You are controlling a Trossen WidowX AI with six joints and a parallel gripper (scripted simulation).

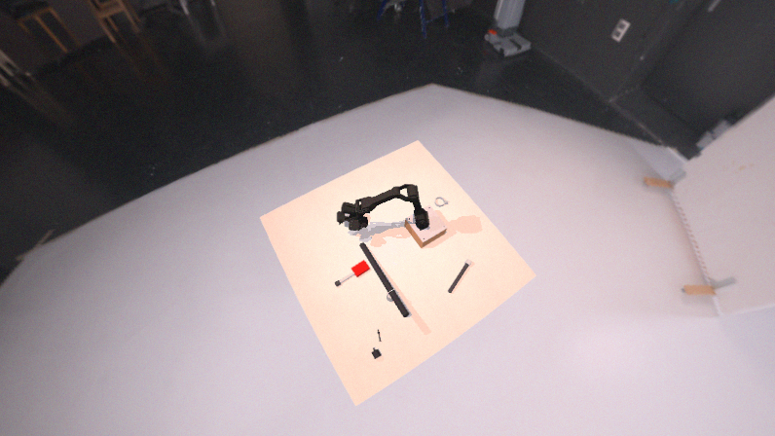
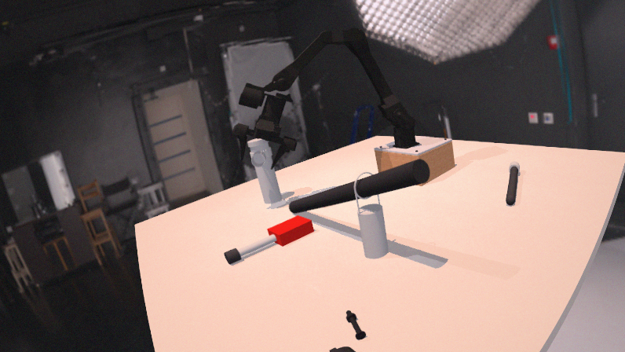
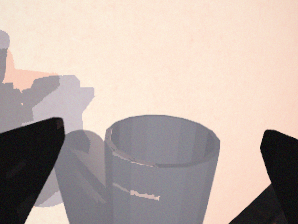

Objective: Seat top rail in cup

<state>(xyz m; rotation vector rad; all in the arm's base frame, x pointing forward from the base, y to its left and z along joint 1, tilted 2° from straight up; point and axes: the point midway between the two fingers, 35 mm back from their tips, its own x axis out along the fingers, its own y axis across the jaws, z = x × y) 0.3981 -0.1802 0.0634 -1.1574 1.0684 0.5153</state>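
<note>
Now: gripper tip 2 cm past the round rail-end cup, 2 cm to the left of it and 1 cm below it. Round my gripper tip: small bolt: 12 cm ahead, 63 cm to the left, 14 cm below; then short grey post: 4 cm behind, 47 cm to the left, 4 cm below; then red-handled tool: 11 cm ahead, 24 cm to the left, 13 cm below.
</note>
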